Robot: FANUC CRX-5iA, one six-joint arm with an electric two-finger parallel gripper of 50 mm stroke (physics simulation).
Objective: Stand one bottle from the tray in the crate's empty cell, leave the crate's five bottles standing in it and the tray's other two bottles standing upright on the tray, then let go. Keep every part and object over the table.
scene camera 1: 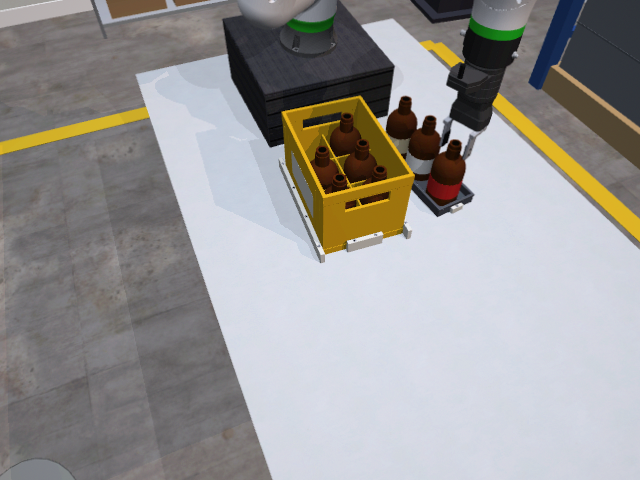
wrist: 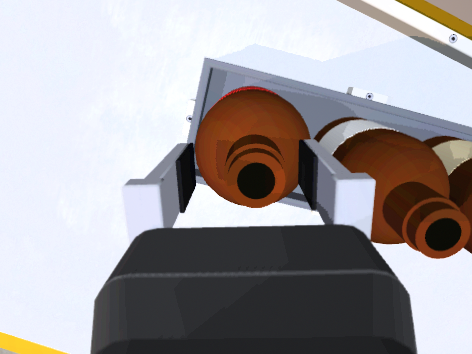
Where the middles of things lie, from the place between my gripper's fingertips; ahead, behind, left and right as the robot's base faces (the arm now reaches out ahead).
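The cream-labelled bottle (scene camera 1: 402,122) is 3 cm to the right of my hand, 18 cm behind it and 6 cm below it. From the same hand, the crate rail (scene camera 1: 307,223) is 13 cm below, 6 cm behind and 33 cm to the right. The red-labelled bottle (scene camera 1: 448,169) is 1 cm behind my hand and 6 cm below it. Going by their middles, of the things named here the red-labelled bottle is the nearest to my hand and the crate rail the farthest from it.
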